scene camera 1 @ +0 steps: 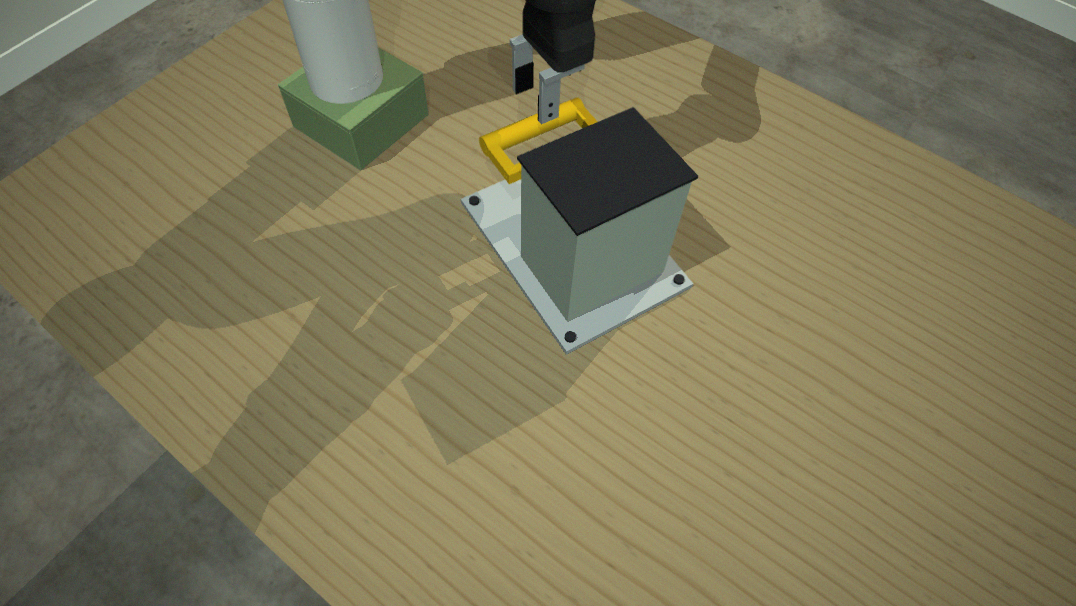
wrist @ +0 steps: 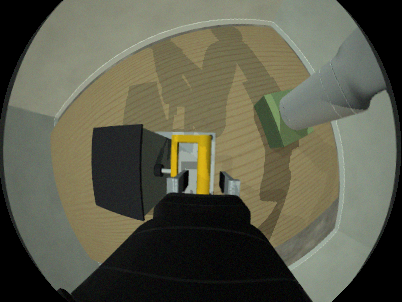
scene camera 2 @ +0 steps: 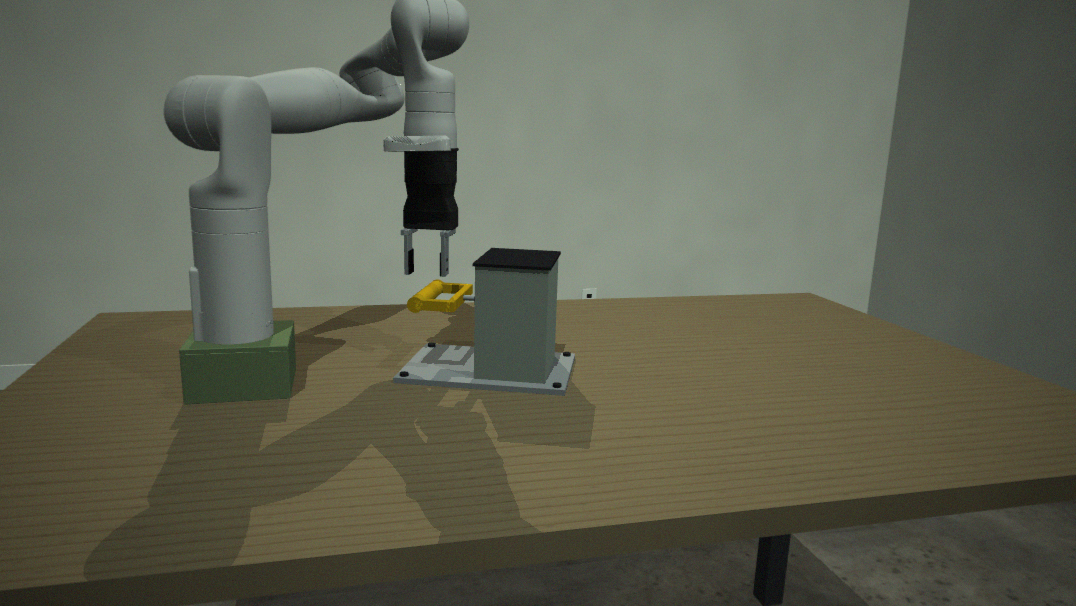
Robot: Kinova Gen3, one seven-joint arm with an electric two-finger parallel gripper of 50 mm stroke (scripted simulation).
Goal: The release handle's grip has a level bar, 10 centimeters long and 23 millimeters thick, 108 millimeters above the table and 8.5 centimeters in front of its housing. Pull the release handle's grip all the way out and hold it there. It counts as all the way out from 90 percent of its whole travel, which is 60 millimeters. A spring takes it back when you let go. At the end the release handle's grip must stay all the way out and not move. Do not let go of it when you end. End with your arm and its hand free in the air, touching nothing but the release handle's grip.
Labels:
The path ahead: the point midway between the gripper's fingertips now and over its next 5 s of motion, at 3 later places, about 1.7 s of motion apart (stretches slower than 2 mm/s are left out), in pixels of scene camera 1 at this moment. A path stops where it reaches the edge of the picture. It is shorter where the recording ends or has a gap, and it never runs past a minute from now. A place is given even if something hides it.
My gripper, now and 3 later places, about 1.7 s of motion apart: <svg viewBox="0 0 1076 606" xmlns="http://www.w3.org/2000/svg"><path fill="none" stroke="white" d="M535 103L535 113L533 137L511 112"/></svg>

